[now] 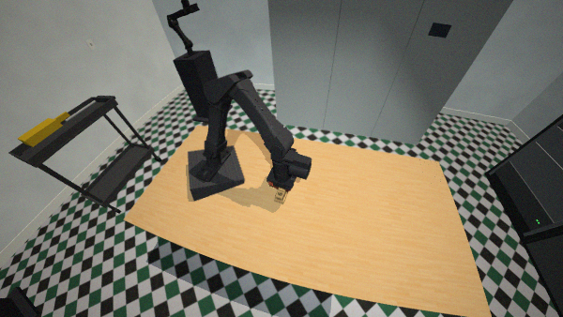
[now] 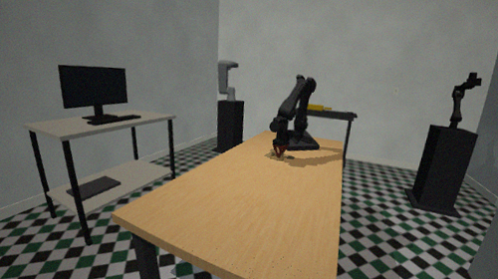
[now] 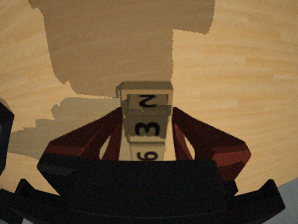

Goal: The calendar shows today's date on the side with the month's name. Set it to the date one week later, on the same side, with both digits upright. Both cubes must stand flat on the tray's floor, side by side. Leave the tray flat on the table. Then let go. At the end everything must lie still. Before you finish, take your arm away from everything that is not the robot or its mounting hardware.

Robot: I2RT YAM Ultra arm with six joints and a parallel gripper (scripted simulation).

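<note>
The wooden tray lies 2 cm to the right of my hand and 2 cm below it. Also, from my hand: wooden cube (3 cm to the right).
</note>
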